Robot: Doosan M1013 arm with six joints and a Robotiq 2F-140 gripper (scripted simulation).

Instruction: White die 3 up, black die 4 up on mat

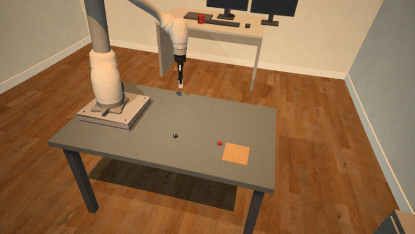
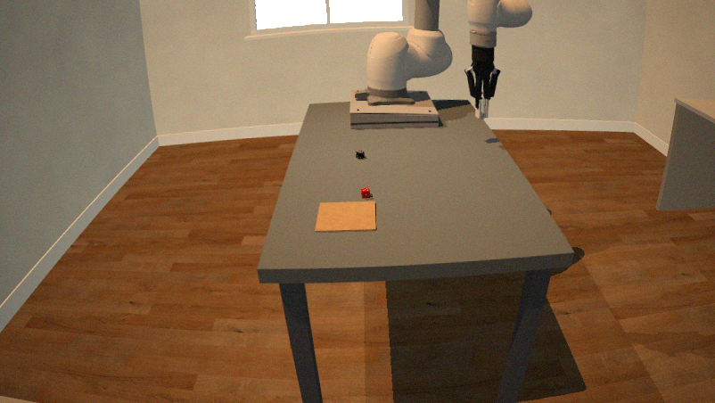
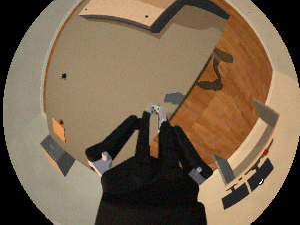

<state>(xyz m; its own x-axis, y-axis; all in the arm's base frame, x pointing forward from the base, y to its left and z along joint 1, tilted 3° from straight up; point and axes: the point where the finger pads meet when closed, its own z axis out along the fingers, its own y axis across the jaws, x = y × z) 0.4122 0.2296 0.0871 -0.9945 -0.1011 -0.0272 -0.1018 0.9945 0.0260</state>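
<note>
Right now my hand is 3 cm above the white die. The rest, counted from my hand: orange mat 39 cm ahead, 52 cm to the right, 13 cm below; then black die 3 cm ahead, 42 cm to the right, 12 cm below; then red die 29 cm ahead, 45 cm to the right, 12 cm below.
</note>
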